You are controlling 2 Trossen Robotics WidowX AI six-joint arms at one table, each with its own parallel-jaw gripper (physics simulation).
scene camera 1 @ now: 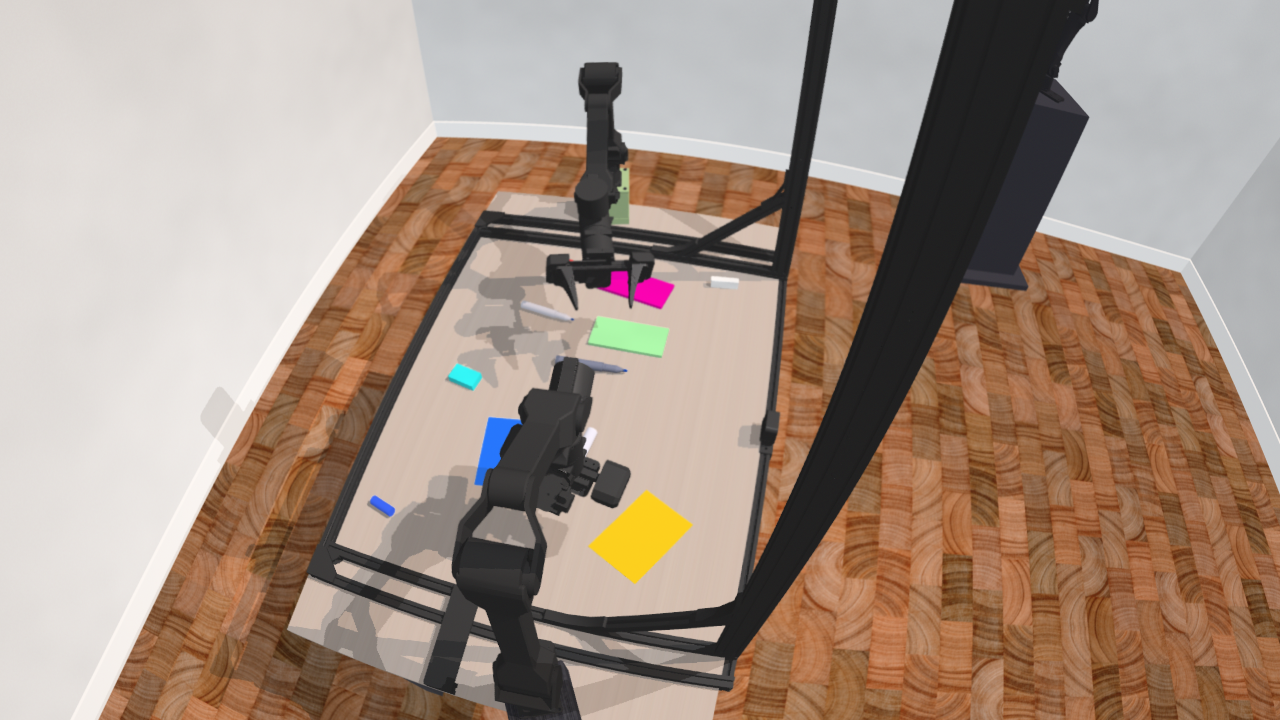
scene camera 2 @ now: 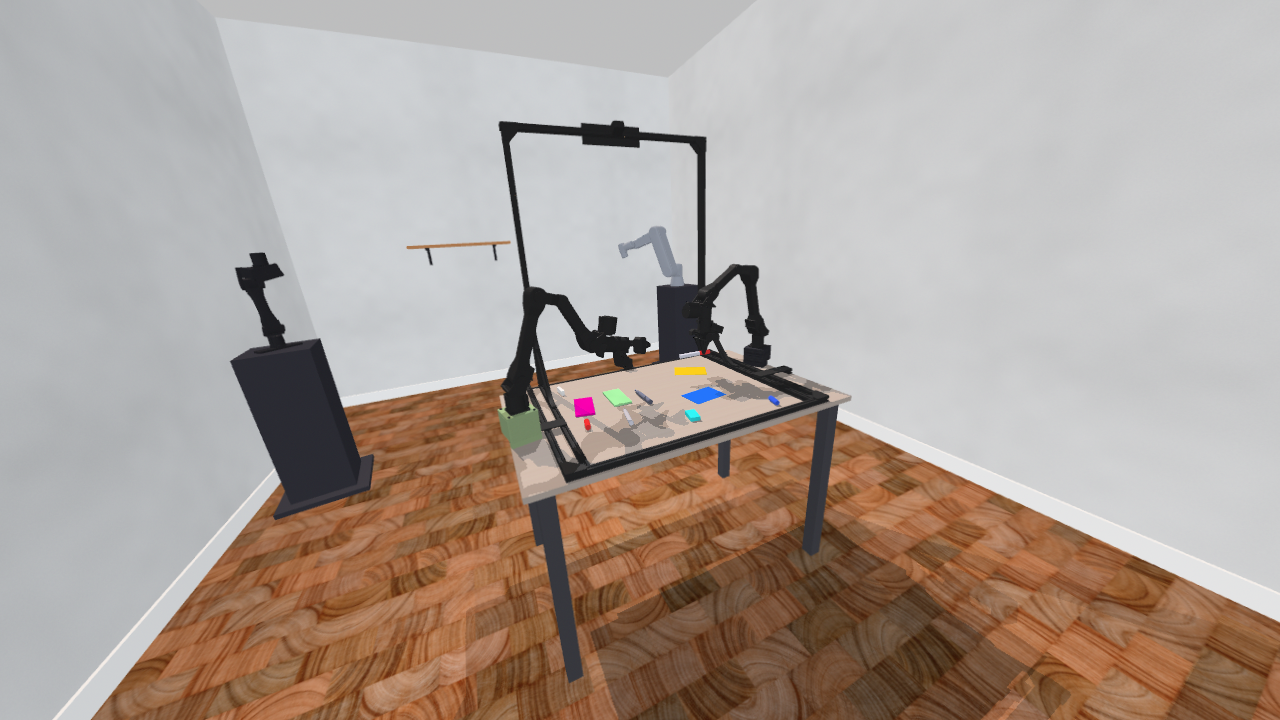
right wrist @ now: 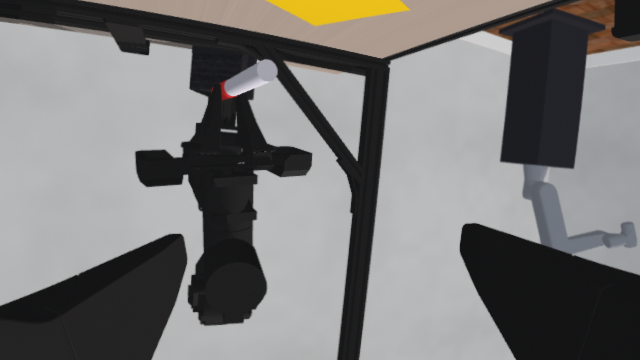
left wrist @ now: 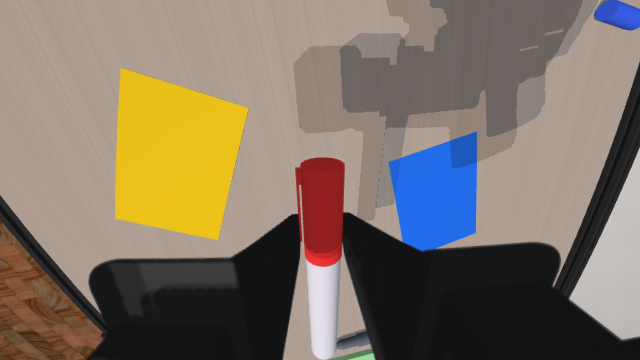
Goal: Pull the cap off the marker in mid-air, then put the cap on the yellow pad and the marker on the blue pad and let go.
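Places are measured from the left arm's base along level axes (x left, y back, z up), in millimetres.
Where they show: left gripper, fingertip midpoint: [scene camera 2: 702, 353] [right wrist: 228, 84] [left wrist: 320, 221]; right gripper, fingertip midpoint: [scene camera 1: 604, 308] [right wrist: 324, 243]; left arm's base, link origin: [scene camera 1: 537, 695] [scene camera 2: 757, 346]; right arm's base, link origin: [scene camera 2: 517, 409].
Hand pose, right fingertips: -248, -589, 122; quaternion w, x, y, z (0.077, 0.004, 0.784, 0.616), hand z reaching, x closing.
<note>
Each offset is from my right fingertips to the top centre of the thing, as dx, dy, dz.
The marker's white body @[+104, +231, -76] [scene camera 1: 589, 437] [scene camera 2: 688, 355] [left wrist: 323, 305] [right wrist: 250, 80] is held above the table. Its red cap @[+130, +270, -76] [scene camera 2: 705, 352] [left wrist: 322, 200] is on one end. My left gripper [left wrist: 320, 221] [right wrist: 228, 84] is shut on the marker, its fingertips at the lower part of the cap; in scene camera 1 its arm hides most of it. My right gripper [scene camera 1: 604, 306] [scene camera 2: 638, 354] [right wrist: 324, 243] is open, above the table and apart from the marker. The yellow pad @[+23, +328, -210] [scene camera 1: 640, 537] [scene camera 2: 690, 370] [left wrist: 175, 155] [right wrist: 340, 7] and the blue pad @[+215, +109, -210] [scene camera 1: 494, 447] [scene camera 2: 703, 394] [left wrist: 435, 200] lie flat, the blue one partly hidden in scene camera 1.
A green pad @[-66, -100, -202] [scene camera 1: 628, 336], a magenta pad @[-116, -234, -202] [scene camera 1: 657, 291], a dark pen @[+23, -43, -191] [scene camera 1: 608, 367], a grey pen @[+82, -207, -194] [scene camera 1: 547, 311], a cyan block @[+276, -80, -195] [scene camera 1: 464, 376], a blue cylinder @[+473, +179, -189] [scene camera 1: 382, 505] and a white block @[-306, -191, -188] [scene camera 1: 724, 282] lie on the table. A red piece @[+12, -338, -189] [scene camera 2: 587, 423] lies near the magenta pad. Black rails border the table.
</note>
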